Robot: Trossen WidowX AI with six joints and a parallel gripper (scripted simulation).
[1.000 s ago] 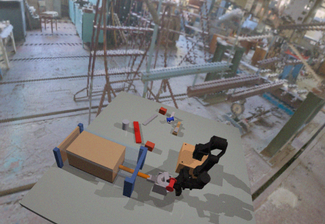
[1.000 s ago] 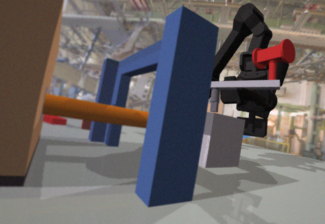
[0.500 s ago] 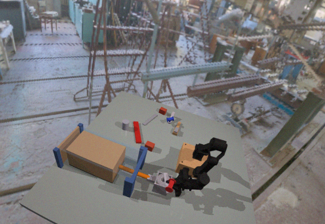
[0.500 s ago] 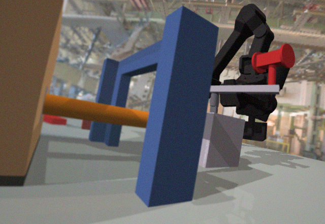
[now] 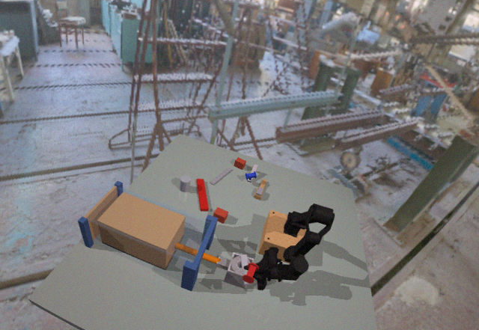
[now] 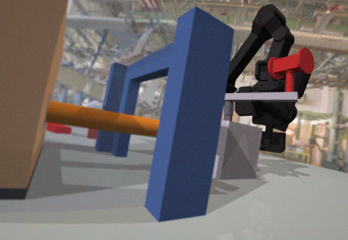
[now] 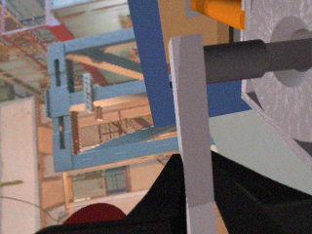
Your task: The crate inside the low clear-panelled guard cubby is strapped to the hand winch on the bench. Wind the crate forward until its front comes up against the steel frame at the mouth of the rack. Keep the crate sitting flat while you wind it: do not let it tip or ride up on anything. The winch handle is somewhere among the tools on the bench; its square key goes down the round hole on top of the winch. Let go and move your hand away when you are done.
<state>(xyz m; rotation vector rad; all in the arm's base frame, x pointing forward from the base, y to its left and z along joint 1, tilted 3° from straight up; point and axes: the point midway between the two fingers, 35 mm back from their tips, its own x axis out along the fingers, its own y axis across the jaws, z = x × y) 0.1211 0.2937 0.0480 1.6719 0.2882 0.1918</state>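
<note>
The winch handle with red knob lies 1 cm behind my gripper tip, 1 cm to the left of it and 1 cm above it. Also, from my gripper tip: grey winch 5 cm to the right, 11 cm below; then blue steel frame 17 cm ahead, 4 cm to the right, 3 cm below; then red bar 33 cm ahead, 42 cm to the right, 13 cm below.
</note>
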